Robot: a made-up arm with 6 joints. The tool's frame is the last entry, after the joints.
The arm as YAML. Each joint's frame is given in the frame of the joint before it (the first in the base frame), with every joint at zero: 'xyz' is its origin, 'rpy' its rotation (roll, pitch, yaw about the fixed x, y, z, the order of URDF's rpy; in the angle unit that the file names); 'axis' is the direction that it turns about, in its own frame. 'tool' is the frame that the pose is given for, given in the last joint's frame.
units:
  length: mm
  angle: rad
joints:
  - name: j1
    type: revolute
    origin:
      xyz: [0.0, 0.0, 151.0]
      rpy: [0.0, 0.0, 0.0]
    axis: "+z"
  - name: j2
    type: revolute
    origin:
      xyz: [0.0, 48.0, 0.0]
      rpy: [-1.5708, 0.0, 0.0]
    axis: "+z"
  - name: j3
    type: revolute
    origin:
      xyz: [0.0, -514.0, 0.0]
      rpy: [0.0, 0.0, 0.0]
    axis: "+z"
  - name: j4
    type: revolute
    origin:
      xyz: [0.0, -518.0, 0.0]
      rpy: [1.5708, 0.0, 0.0]
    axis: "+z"
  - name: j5
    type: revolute
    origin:
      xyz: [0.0, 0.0, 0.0]
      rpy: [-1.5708, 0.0, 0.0]
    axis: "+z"
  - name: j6
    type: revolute
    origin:
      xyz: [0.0, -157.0, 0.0]
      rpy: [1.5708, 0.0, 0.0]
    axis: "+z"
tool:
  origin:
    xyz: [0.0, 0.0, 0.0]
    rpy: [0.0, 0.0, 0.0]
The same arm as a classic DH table. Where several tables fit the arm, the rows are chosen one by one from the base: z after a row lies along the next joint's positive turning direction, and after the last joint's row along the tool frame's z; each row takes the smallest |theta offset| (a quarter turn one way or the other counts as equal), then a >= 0, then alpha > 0; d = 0 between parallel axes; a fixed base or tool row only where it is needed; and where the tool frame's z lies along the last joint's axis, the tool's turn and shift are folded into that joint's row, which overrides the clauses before.
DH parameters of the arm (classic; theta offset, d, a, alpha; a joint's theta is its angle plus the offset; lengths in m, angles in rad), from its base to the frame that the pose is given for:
j1: 0 0.151 0 -1.5708
j2: -1.5708 0 0.514 0
j3: 1.5708 0.048 0 1.5708
j4: 0 0.518 0 -1.5708
j5: 0 0 0 1.5708
j6: 0 0.157 0 0

